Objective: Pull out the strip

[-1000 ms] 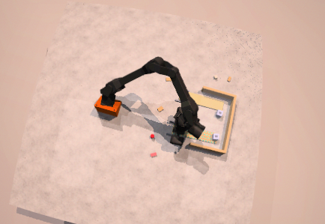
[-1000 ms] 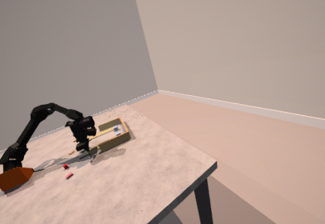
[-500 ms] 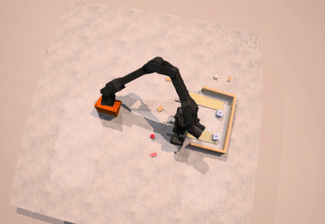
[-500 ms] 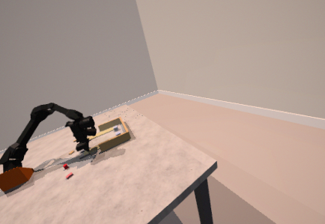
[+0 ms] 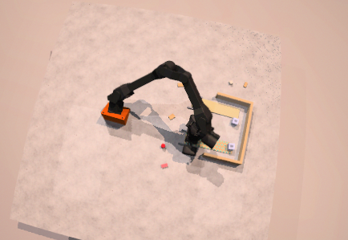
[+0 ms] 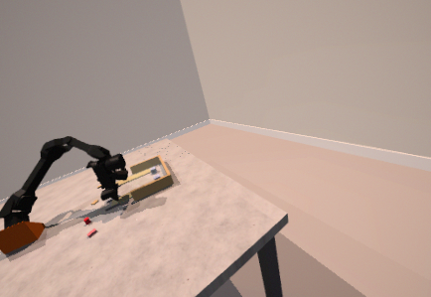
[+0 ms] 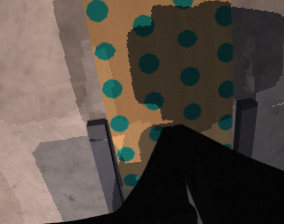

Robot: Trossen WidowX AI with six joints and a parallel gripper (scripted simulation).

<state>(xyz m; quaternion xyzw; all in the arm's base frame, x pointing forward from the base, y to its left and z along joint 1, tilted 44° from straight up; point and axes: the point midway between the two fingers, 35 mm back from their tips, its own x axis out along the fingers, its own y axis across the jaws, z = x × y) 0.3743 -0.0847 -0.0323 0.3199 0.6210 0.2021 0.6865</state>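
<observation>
The dotted strip lies 9 cm ahead of my gripper tip and 1 cm to the right of it. Also, from my gripper tip: pink block 14 cm to the right, 11 cm behind; small tan block 10 cm to the left, 10 cm behind.
</observation>
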